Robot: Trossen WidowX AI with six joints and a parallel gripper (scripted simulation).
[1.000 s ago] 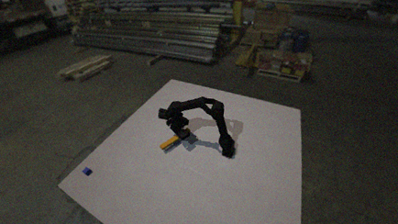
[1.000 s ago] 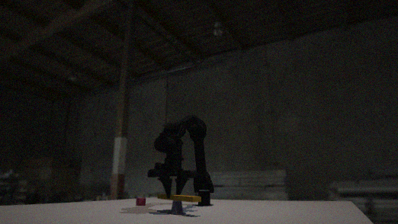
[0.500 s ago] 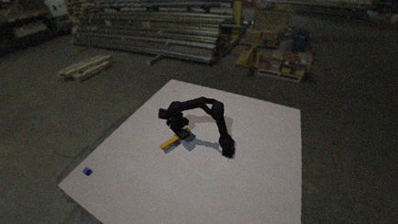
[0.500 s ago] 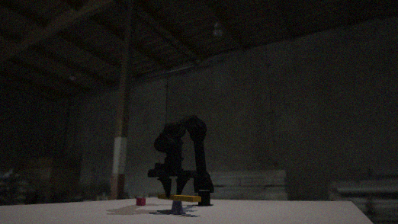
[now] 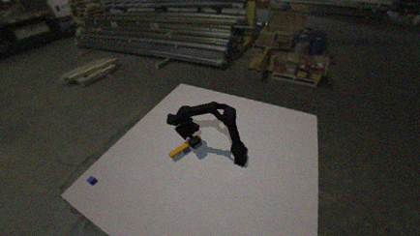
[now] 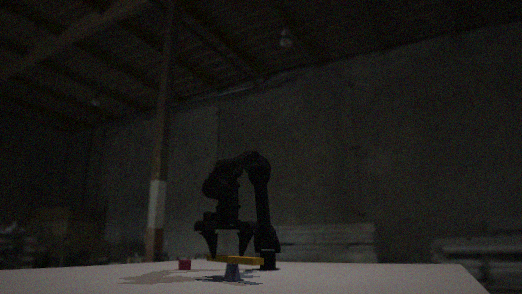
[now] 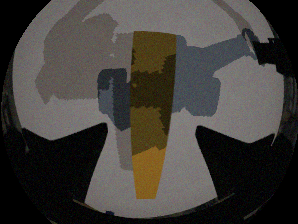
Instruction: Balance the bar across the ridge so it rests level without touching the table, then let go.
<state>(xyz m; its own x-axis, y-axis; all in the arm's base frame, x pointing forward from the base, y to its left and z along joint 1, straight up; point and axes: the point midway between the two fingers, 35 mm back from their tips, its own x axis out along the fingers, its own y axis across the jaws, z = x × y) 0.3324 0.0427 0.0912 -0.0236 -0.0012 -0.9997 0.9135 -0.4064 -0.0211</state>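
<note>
The yellow bar lies 3 cm to the left of my gripper tip and 2 cm ahead of it. Also, from my gripper tip: small blue cube 46 cm to the left, 41 cm ahead, 4 cm below; small red cube 31 cm to the right, 19 cm behind, 4 cm below.
</note>
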